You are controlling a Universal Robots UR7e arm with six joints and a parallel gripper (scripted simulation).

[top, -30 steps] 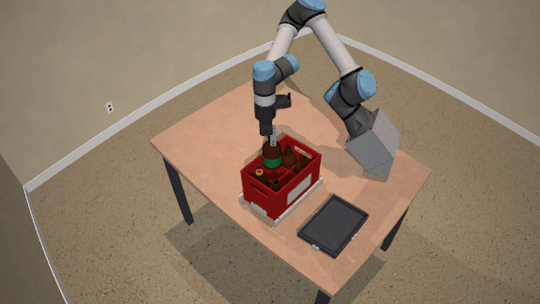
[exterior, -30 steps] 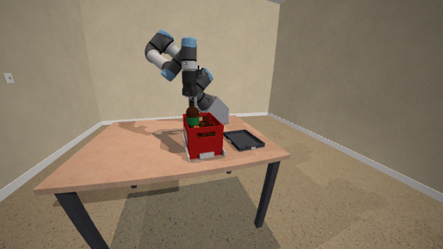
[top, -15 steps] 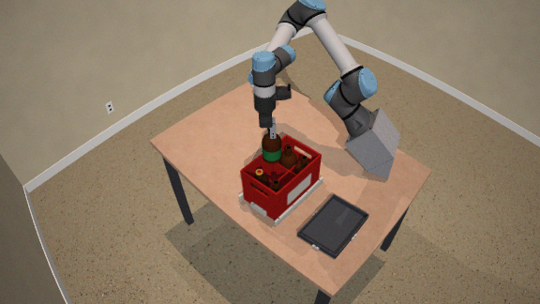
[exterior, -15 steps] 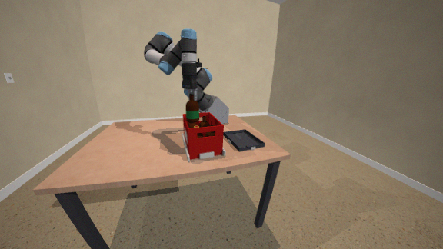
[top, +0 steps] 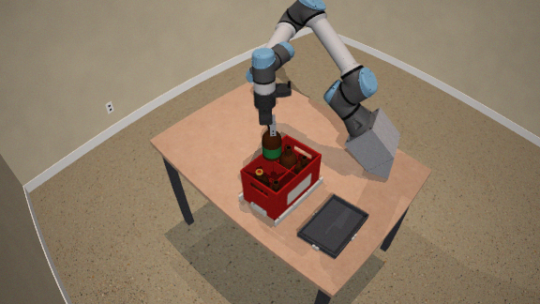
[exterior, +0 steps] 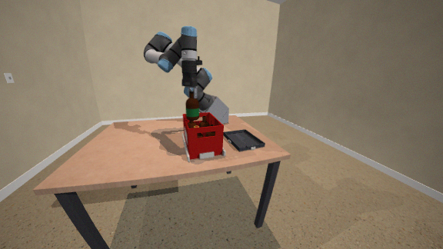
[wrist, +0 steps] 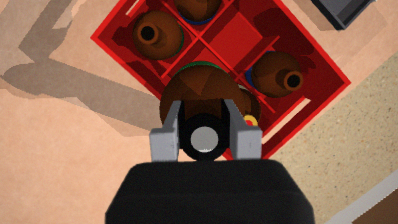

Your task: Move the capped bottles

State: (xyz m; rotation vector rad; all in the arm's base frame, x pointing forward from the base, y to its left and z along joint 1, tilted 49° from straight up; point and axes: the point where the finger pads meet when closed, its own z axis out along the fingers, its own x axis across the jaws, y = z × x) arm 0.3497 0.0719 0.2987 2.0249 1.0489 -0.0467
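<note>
The white-capped bottle lies 60 mm below my hand. The rest, counted from my hand: dark tray: 330 mm to the left, 310 mm below; then red crate: 230 mm below, 40 mm to the left.
</note>
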